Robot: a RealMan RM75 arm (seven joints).
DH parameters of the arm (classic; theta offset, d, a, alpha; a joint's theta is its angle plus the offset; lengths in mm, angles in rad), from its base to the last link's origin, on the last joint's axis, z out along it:
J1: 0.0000 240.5 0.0 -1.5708
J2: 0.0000 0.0 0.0 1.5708
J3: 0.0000 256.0 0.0 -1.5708
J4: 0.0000 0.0 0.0 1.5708
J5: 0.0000 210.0 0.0 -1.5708
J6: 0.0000 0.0 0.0 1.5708
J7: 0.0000 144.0 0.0 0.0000
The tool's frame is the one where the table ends.
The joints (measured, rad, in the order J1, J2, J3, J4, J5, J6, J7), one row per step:
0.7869 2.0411 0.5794 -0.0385 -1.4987 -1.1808 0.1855
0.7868 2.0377 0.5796 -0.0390 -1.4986 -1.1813 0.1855
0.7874 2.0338 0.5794 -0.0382 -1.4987 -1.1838 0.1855
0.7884 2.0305 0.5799 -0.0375 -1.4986 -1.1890 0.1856
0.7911 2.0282 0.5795 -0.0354 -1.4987 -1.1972 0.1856
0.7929 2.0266 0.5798 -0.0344 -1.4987 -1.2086 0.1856
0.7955 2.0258 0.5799 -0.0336 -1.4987 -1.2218 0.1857
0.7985 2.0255 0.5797 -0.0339 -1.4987 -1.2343 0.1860
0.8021 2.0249 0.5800 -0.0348 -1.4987 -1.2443 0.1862
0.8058 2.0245 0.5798 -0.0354 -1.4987 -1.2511 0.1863
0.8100 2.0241 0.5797 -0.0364 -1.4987 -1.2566 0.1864
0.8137 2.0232 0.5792 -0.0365 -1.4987 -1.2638 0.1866
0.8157 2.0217 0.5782 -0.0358 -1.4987 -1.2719 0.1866
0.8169 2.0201 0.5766 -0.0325 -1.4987 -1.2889 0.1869
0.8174 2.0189 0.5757 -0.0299 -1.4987 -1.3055 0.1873
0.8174 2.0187 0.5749 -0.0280 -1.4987 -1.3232 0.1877
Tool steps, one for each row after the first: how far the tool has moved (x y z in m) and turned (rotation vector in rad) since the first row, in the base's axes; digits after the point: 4 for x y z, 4 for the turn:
0.0005 0.0003 0.0019 0.0031 -0.0027 -0.0001
0.0002 0.0008 0.0039 0.0070 -0.0055 0.0028
-0.0005 0.0013 0.0059 0.0129 -0.0079 0.0077
-0.0027 0.0020 0.0073 0.0187 -0.0098 0.0176
-0.0046 0.0022 0.0089 0.0271 -0.0122 0.0281
-0.0072 0.0024 0.0102 0.0361 -0.0146 0.0407
-0.0098 0.0026 0.0114 0.0445 -0.0173 0.0528
-0.0121 0.0031 0.0128 0.0520 -0.0199 0.0632
-0.0143 0.0037 0.0136 0.0569 -0.0219 0.0717
-0.0166 0.0046 0.0144 0.0612 -0.0239 0.0795
-0.0189 0.0053 0.0154 0.0663 -0.0260 0.0887
-0.0206 0.0055 0.0166 0.0718 -0.0286 0.0974
-0.0234 0.0052 0.0179 0.0817 -0.0311 0.1135
-0.0257 0.0045 0.0192 0.0918 -0.0332 0.1279
-0.0279 0.0035 0.0202 0.1022 -0.0353 0.1422

